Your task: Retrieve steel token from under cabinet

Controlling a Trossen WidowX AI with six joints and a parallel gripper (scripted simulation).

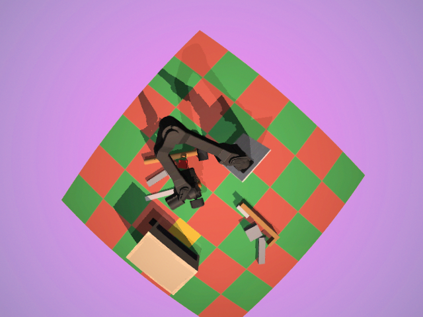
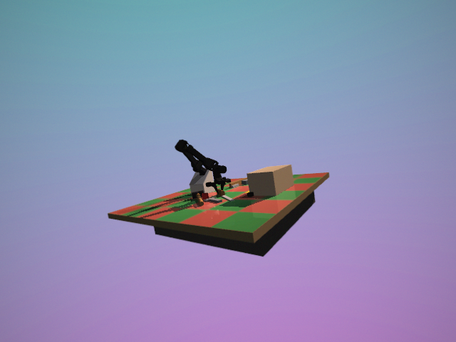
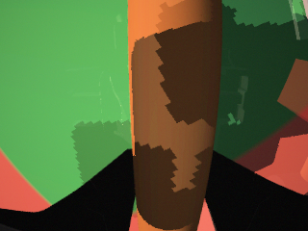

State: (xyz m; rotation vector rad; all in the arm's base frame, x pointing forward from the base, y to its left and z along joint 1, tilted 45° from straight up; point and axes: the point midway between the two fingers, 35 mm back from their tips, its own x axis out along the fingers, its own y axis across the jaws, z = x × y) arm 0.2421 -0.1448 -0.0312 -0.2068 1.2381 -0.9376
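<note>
My gripper tip is now 70 mm past the pale bar and 270 mm to the right of it. Round my gripper tip: grey t-shaped tool (70 mm ahead, 150 mm to the right); grey token (330 mm ahead, 170 mm to the left, 10 mm below); red cube (40 mm behind, 120 mm to the right, 10 mm above).
</note>
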